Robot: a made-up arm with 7 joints. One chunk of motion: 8 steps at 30 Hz.
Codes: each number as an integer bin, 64 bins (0 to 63) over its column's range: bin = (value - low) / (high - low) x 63, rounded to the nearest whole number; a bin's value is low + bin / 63 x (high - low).
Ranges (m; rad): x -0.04..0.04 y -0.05..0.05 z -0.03..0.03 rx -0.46..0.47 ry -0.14..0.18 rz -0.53..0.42
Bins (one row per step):
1: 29 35 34 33 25 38
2: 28 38 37 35 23 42
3: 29 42 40 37 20 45
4: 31 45 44 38 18 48
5: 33 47 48 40 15 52
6: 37 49 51 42 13 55
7: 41 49 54 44 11 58
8: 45 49 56 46 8 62
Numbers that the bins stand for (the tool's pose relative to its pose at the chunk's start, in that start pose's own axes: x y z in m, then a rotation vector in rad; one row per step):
1: -0.0032 0.0056 0.0024 0.0271 -0.0130 0.0430
2: -0.0044 0.0103 0.0052 0.0567 -0.0232 0.1033
3: -0.0032 0.0167 0.0081 0.0862 -0.0384 0.1486
4: -0.0006 0.0214 0.0119 0.1010 -0.0486 0.1938
5: 0.0019 0.0246 0.0157 0.1305 -0.0638 0.2541
6: 0.0070 0.0278 0.0186 0.1600 -0.0740 0.2994
7: 0.0121 0.0278 0.0214 0.1895 -0.0841 0.3446
8: 0.0171 0.0278 0.0233 0.2190 -0.0994 0.4049

